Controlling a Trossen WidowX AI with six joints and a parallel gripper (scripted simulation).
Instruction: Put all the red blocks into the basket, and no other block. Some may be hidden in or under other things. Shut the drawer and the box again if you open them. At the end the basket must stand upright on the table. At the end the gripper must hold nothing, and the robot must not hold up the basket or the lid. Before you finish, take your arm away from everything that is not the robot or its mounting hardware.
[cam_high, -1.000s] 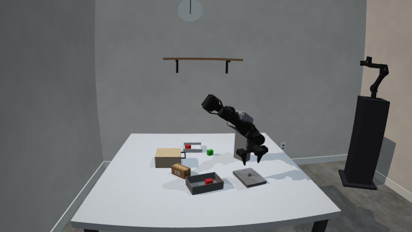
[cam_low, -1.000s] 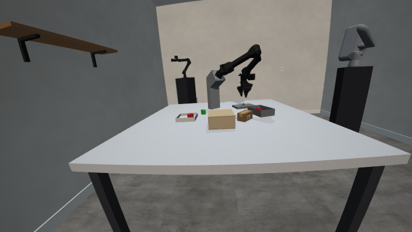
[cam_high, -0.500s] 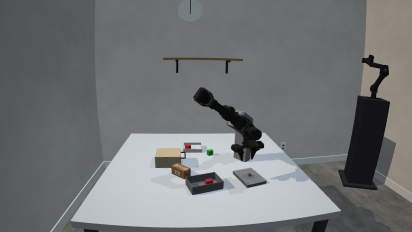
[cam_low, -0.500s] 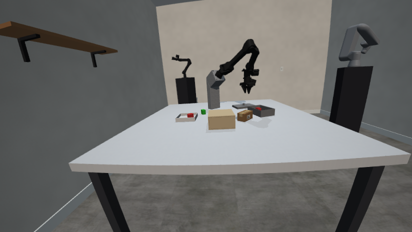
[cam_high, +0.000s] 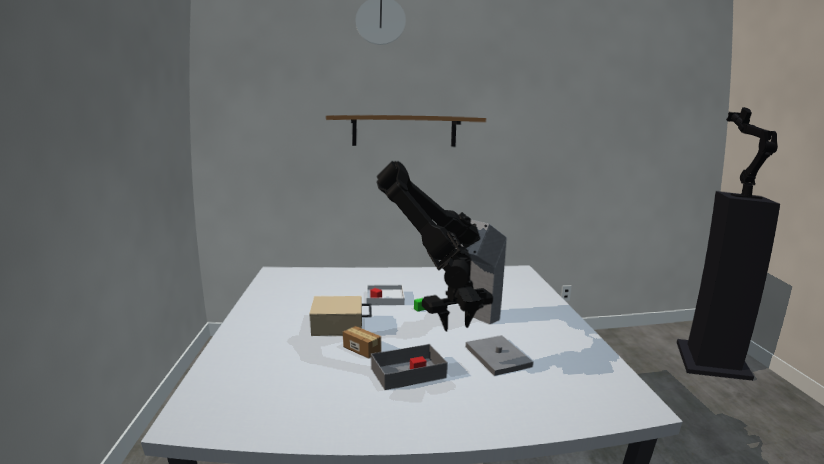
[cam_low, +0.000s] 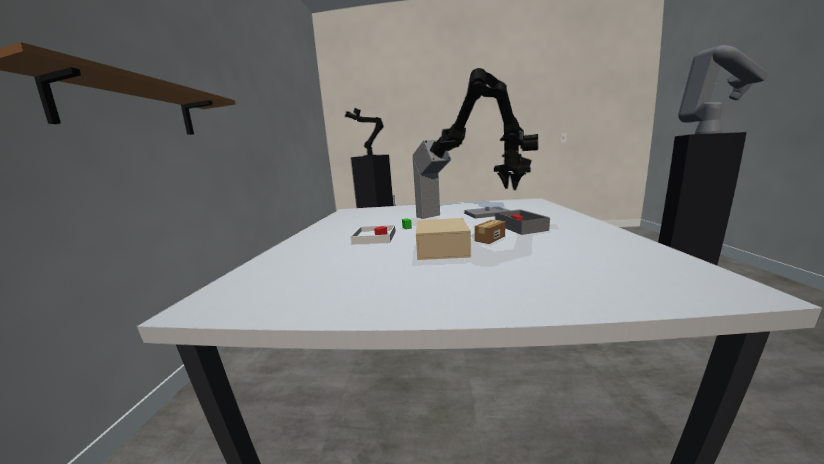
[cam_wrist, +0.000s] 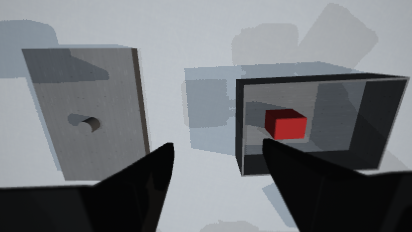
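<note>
My gripper is now 15 cm above the dark grey box, 11 cm short of it and 6 cm to the right of it. The rest, counted from my hand: cardboard box 30 cm ahead, 13 cm below, 1 cm to the right; knobbed lid 15 cm below, 13 cm to the right, 10 cm behind; shallow basket 43 cm to the right, 41 cm ahead, 16 cm below.
</note>
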